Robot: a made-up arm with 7 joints. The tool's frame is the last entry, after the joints. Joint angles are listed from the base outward. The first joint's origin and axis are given. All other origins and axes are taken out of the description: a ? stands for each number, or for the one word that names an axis. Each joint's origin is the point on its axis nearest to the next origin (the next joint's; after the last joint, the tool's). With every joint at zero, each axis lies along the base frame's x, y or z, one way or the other. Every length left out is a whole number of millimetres.
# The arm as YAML. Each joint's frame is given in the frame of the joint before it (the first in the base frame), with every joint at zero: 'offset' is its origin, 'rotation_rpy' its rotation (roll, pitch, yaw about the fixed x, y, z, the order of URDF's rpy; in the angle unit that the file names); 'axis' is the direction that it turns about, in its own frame. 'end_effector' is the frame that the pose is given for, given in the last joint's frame.
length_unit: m
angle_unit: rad
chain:
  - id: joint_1
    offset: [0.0, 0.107, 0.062]
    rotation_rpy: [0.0, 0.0, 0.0]
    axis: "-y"
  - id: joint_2
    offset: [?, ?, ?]
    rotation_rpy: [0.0, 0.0, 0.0]
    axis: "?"
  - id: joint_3
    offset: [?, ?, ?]
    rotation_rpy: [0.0, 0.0, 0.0]
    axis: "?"
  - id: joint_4
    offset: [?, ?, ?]
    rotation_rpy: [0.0, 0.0, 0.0]
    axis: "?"
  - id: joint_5
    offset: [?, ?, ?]
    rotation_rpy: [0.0, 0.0, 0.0]
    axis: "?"
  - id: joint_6
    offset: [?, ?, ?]
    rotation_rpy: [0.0, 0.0, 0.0]
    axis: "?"
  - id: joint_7
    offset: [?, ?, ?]
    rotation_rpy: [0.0, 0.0, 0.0]
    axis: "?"
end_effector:
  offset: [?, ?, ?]
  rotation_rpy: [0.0, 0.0, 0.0]
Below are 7 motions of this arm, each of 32 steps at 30 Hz.
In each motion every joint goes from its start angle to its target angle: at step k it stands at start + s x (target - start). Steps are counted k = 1, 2, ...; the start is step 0. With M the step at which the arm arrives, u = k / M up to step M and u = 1 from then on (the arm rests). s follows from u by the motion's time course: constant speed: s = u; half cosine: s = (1 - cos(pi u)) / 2; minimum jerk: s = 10 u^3 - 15 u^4 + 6 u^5.
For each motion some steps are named. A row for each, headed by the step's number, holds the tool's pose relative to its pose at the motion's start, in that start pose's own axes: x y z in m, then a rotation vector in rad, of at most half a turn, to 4 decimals.
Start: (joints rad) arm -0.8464 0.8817 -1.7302 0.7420 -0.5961 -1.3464 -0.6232
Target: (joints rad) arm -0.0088 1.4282 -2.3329 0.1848 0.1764 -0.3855 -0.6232
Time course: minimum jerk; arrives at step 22
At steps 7, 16, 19, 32:
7: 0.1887 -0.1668 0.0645 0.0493 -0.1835 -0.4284
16: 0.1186 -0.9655 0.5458 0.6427 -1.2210 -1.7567
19: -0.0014 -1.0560 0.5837 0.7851 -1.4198 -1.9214
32: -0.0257 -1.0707 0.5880 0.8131 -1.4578 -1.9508

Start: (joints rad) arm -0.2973 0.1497 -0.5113 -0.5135 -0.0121 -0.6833 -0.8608
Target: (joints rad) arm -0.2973 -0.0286 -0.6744 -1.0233 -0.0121 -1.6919 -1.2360
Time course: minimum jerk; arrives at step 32
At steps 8, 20, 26, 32:
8: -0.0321 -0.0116 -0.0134 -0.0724 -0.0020 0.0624
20: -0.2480 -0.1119 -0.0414 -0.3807 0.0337 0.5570
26: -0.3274 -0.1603 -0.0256 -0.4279 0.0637 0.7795
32: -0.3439 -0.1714 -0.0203 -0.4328 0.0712 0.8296

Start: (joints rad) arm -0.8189 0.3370 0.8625 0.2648 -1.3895 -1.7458 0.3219
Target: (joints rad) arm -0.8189 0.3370 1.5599 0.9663 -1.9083 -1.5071 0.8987
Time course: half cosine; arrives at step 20
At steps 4, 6, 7, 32:
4: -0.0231 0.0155 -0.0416 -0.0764 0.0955 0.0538
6: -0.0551 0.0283 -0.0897 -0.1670 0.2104 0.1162
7: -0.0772 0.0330 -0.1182 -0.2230 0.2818 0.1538
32: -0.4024 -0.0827 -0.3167 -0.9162 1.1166 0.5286

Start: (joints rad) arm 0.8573 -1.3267 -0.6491 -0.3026 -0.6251 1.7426 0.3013
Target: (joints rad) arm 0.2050 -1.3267 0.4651 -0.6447 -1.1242 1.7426 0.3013
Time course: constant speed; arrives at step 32
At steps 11, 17, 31, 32:
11: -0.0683 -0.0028 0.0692 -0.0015 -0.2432 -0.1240
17: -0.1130 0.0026 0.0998 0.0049 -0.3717 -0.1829
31: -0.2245 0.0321 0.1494 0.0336 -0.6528 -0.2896
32: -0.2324 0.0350 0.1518 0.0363 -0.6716 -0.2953

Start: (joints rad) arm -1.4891 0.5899 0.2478 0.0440 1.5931 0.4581 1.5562
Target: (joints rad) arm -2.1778 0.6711 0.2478 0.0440 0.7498 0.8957 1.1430
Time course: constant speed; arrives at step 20
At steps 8, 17, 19, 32:
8: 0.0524 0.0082 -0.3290 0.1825 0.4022 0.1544
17: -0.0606 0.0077 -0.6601 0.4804 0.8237 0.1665
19: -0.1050 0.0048 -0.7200 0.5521 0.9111 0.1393
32: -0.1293 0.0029 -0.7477 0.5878 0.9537 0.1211

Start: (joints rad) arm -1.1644 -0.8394 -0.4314 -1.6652 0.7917 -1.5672 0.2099
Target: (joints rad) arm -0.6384 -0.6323 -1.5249 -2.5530 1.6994 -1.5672 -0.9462
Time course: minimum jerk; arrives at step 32
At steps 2, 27, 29, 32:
2: 0.0001 0.0001 -0.0015 -0.0008 -0.0006 -0.0006
27: -0.1004 -0.0829 -0.4497 -0.5691 -0.9103 0.1599
29: -0.0993 -0.0861 -0.4520 -0.5792 -0.9482 0.1702
32: -0.0989 -0.0872 -0.4526 -0.5824 -0.9603 0.1735

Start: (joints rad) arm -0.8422 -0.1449 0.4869 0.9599 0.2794 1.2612 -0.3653
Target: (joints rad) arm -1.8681 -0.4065 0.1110 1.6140 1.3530 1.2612 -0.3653
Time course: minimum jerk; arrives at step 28
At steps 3, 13, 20, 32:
3: -0.0015 0.0071 -0.0069 0.0174 0.0069 0.0082
13: -0.0739 0.3694 -0.1052 0.8170 0.1050 0.2932
20: -0.0781 0.6330 0.1641 1.6824 -0.1890 0.4490
32: -0.0608 0.6430 0.3022 1.9614 -0.3877 0.4632

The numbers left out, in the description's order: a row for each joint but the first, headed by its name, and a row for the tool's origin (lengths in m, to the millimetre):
joint_2: xyz -0.107 0.0 0.046, axis -z
joint_3: xyz 0.144 0.1 0.0, axis -x
joint_4: xyz 0.0 0.065 0.021, axis +z
joint_5: xyz 0.236 -0.024 0.0, axis -y
joint_6: xyz 0.248 0.0 -0.336, axis +x
joint_7: xyz 0.0 0.192 -0.093, axis +y
tool: xyz 0.035 0.0 0.016

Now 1 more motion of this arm.
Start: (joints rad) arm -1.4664 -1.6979 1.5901 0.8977 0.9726 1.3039 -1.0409
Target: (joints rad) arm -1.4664 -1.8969 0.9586 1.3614 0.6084 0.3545 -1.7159
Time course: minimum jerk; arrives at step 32
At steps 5, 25, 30, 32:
5: -0.0058 0.0074 -0.0094 0.0004 -0.0202 0.0152
25: -0.2038 0.2992 -0.2086 0.2685 -0.5960 0.5490
30: -0.2207 0.3234 -0.2149 0.3146 -0.6432 0.5954
32: -0.2213 0.3241 -0.2150 0.3161 -0.6446 0.5968

